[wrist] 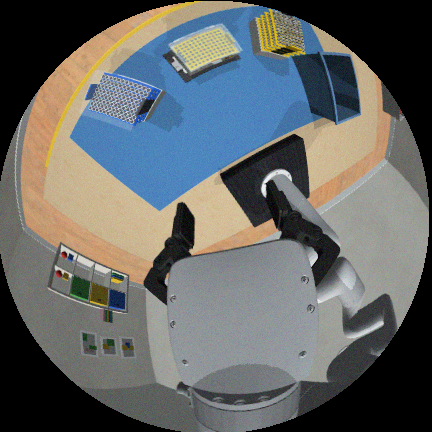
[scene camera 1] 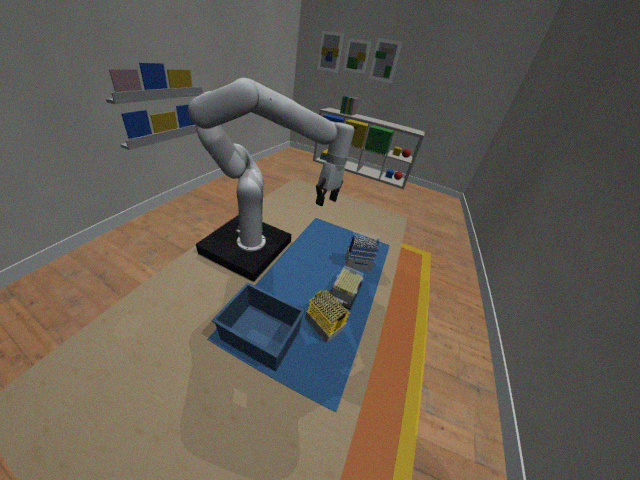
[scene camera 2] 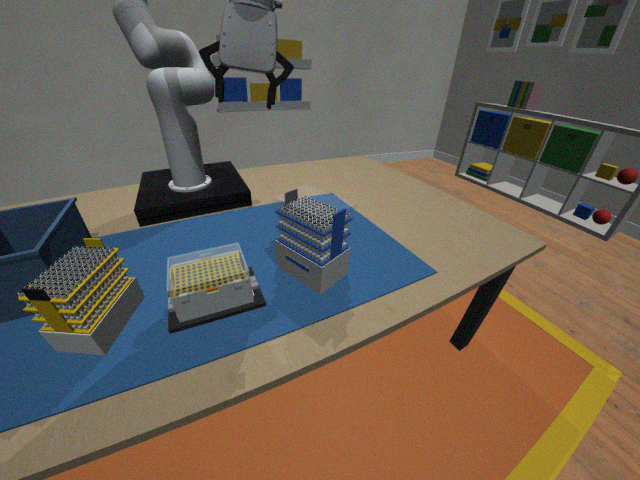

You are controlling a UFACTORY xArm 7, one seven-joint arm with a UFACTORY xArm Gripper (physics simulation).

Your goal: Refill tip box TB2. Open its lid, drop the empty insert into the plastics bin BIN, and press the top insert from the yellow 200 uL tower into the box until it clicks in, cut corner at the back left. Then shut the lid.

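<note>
My gripper (scene camera 1: pixel 327 200) (scene camera 2: pixel 245 102) (wrist: pixel 226 199) is open and empty, high above the table near the arm's base. The tip box (scene camera 1: pixel 347 283) (scene camera 2: pixel 209 281) (wrist: pixel 205 50) stands on a dark base, its clear lid down over a yellow insert. The yellow tower (scene camera 1: pixel 328 311) (scene camera 2: pixel 85 289) (wrist: pixel 280 32) stands beside it, with several stacked yellow inserts of grey tips on a pale block. The bin (scene camera 1: pixel 242 345) (scene camera 2: pixel 72 222) (wrist: pixel 312 90) is an open dark blue box beside the yellow tower; its inside shows no insert in scene camera 1. No TB2 label is readable.
A blue tower (scene camera 1: pixel 363 253) (scene camera 2: pixel 312 235) (wrist: pixel 122 100) stands on the tip box's other side. All these stand on a blue mat (scene camera 1: pixel 307 248) (scene camera 2: pixel 382 258) (wrist: pixel 200 130). The arm's black base (scene camera 1: pixel 217 248) (scene camera 2: pixel 155 201) (wrist: pixel 245 195) is on the table (scene camera 1: pixel 129 361) (scene camera 2: pixel 439 222) behind the mat.
</note>
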